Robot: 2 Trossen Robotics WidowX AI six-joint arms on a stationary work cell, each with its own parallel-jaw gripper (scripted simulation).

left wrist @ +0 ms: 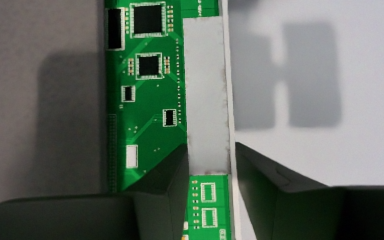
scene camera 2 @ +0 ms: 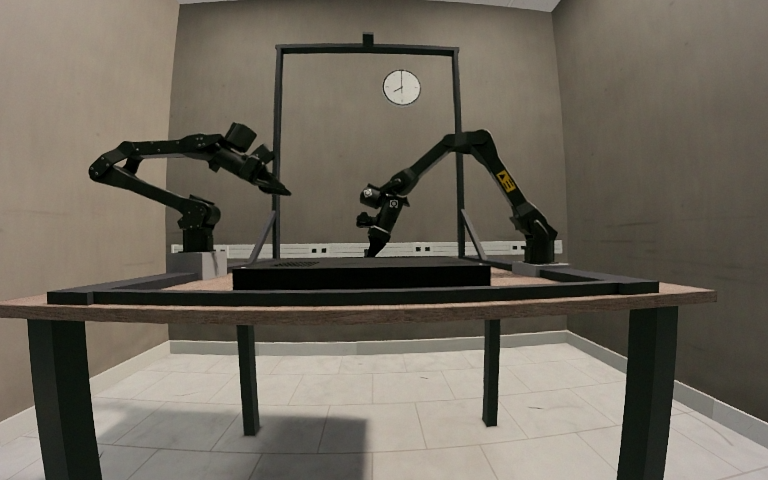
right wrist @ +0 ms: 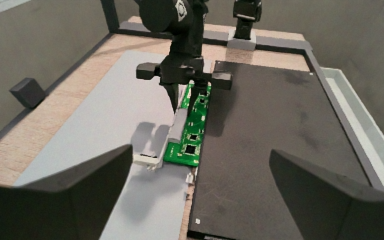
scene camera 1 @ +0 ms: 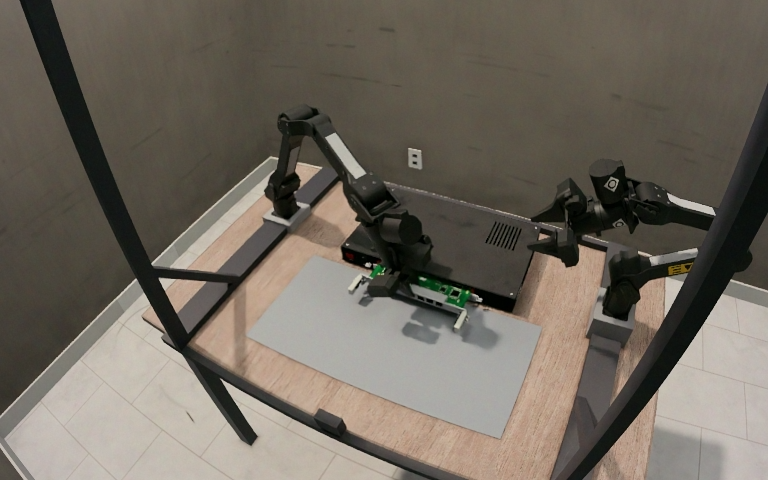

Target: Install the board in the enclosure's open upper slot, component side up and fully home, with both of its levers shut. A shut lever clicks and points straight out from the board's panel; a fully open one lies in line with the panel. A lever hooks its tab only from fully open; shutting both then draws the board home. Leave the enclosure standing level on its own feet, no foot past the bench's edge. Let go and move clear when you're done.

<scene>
my left gripper: left wrist 209,150; scene camera 2 367,261; right wrist 182,115; scene camera 1 414,292
my right gripper: scene camera 2 287,191; right wrist; scene camera 1; not seen in the left wrist view (out of frame)
black enclosure: left wrist; scene camera 2 394,272; right wrist; scene camera 1 476,248
same spot on my right gripper: (right wrist: pixel 84 194) = (scene camera 1: pixel 545 238)
same spot on black enclosure: (left wrist: pixel 62 108) = (right wrist: pixel 217 124)
</scene>
